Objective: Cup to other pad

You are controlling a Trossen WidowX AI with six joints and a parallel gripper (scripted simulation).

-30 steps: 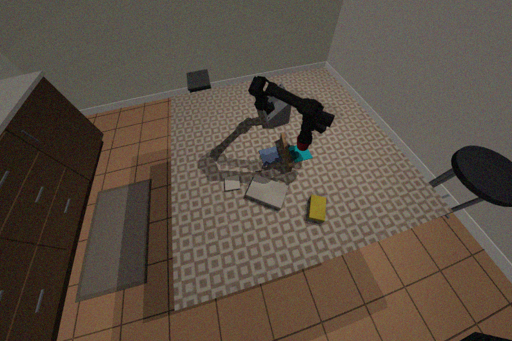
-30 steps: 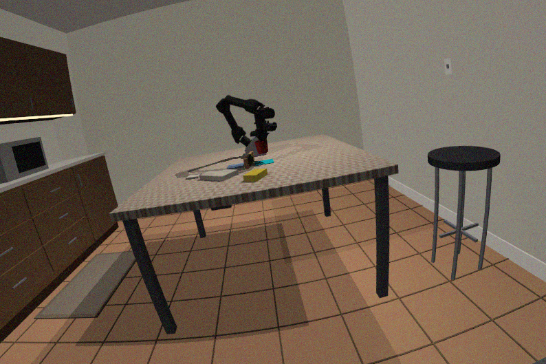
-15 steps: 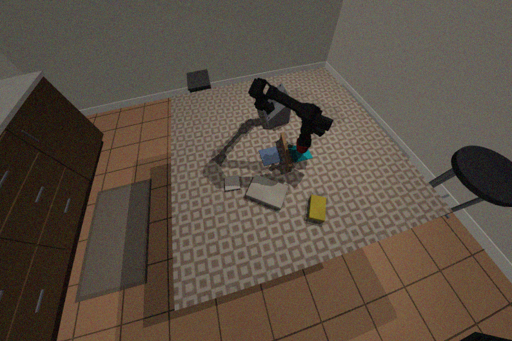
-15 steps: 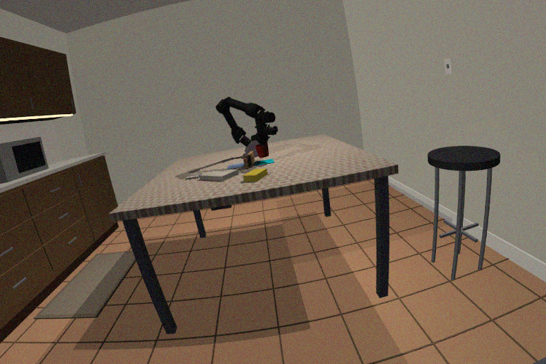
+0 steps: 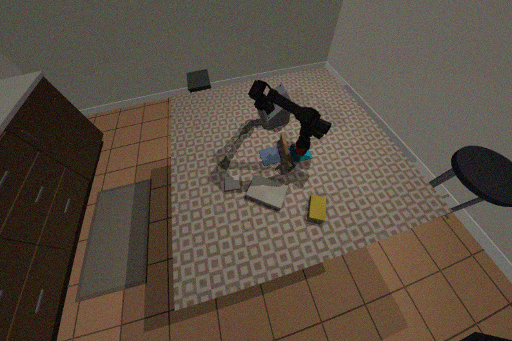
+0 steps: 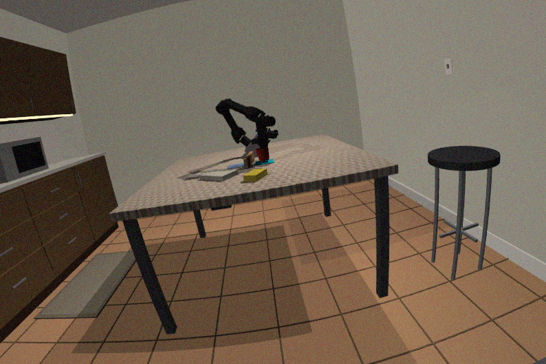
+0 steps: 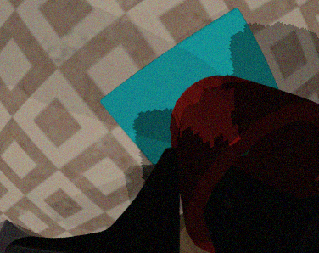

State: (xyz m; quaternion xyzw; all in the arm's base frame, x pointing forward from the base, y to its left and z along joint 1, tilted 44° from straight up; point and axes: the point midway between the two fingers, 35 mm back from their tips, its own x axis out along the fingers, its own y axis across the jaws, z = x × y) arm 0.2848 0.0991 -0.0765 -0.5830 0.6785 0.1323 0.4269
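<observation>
My gripper tip is 6 cm above the cyan pad, 3 cm short of it and 2 cm to the left of it. Also, from my gripper tip: cup: 3 cm ahead, 2 cm to the right; wooden board: 10 cm to the right, 3 cm below, 2 cm ahead; dark blue pad: 19 cm to the right, 6 cm below, 1 cm ahead.
</observation>
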